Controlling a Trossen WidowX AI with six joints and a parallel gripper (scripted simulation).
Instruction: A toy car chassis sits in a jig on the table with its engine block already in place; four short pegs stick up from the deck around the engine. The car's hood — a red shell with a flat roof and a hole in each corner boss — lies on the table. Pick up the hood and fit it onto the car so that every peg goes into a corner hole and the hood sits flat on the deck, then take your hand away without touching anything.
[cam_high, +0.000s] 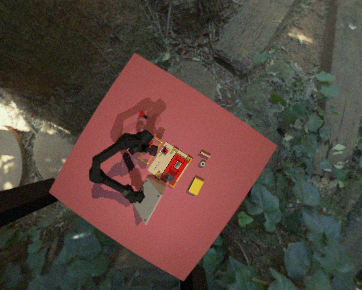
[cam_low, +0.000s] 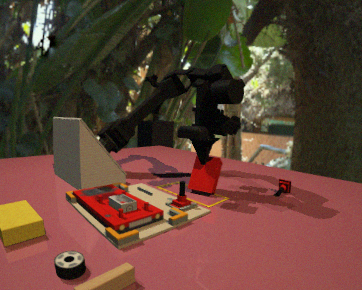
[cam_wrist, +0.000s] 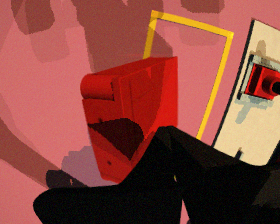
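The red hood is 3 cm below my gripper tip and 1 cm to the left of it. The rest, counted from my gripper tip: black post (11 cm to the right, 5 cm ahead, 4 cm below); black wheel (39 cm to the right, 13 cm ahead, 7 cm below); grey engine block (24 cm to the right, 5 cm below, 2 cm ahead).
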